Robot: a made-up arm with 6 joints.
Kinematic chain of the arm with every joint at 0, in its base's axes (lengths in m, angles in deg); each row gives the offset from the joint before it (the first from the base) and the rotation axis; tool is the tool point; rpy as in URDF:
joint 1: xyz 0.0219 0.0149 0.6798 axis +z
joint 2: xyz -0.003 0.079 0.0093 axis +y
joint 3: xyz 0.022 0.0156 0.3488 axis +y
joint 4: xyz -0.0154 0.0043 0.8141 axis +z
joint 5: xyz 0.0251 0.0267 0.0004 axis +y
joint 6: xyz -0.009 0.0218 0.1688 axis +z
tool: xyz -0.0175 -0.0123 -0.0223 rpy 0 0 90
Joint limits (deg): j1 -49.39..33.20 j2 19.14..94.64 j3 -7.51..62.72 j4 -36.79..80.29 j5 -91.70..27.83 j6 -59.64..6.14
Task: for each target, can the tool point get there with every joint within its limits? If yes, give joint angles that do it. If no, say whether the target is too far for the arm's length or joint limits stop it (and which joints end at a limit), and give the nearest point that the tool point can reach.
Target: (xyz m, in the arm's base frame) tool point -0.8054 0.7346 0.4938
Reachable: no: joint limits stop it (at a limit: joint 1, joint 2, joint 3, joint 4, joint 5, joint 6) | nearest point 0.5016 0.5882 -0.0527 | short by 1.424 m
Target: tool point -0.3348 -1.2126 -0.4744
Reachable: no: too far | nearest point 0.4933 -0.5514 -0.1259 | short by 1.115 m
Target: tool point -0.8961 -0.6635 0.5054
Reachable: no: joint limits stop it (at a limit: joint 1, joint 2, joint 3, joint 4, joint 5) | nearest point 0.4729 -0.5328 -0.0588 | short by 1.486 m
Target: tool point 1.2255 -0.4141 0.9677
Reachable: yes | joints -23.86 69.89 12.82 70.81 -5.98 -9.20
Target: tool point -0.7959 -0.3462 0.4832
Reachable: no: joint limits stop it (at a limit: joint 1, joint 2, joint 3, joint 4, joint 5, joint 6) | nearest point 0.4729 -0.5328 -0.0588 | short by 1.392 m
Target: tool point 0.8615 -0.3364 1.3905
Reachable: yes | joints -24.23 31.64 36.59 52.94 -78.79 -13.32
